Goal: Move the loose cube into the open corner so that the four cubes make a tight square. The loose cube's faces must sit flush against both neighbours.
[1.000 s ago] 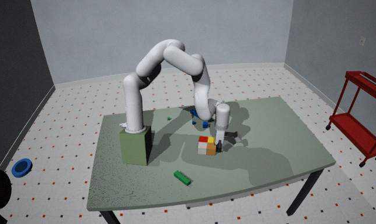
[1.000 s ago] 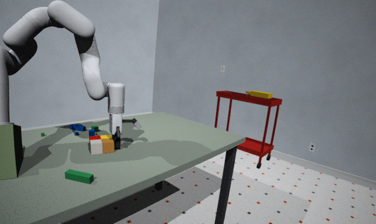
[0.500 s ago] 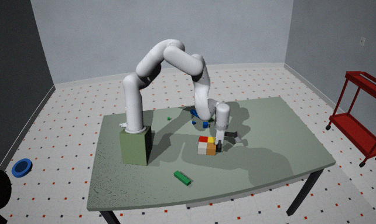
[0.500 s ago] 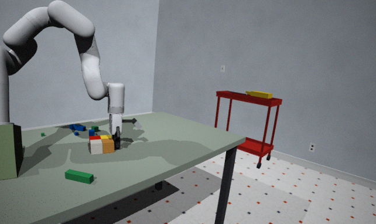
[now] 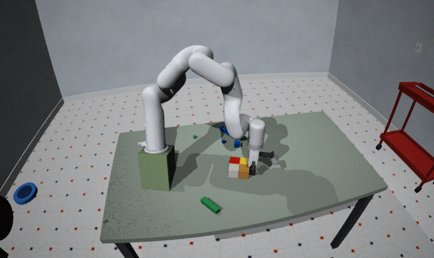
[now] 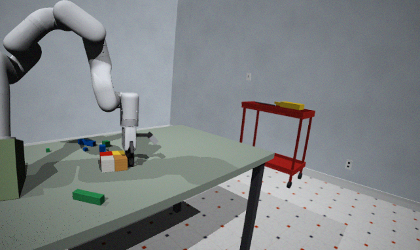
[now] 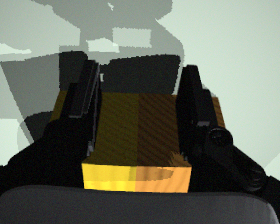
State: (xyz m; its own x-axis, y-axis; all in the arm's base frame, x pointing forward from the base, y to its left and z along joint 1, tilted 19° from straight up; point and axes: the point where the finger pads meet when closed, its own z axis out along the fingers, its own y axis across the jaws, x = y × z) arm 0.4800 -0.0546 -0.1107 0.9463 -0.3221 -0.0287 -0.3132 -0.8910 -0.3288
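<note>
Right now my hand is 5 cm past the orange cube and 1 cm to the left of it. From my hand the other things lie so: long green block: 25 cm behind, 19 cm to the right, 1 cm below.
</note>
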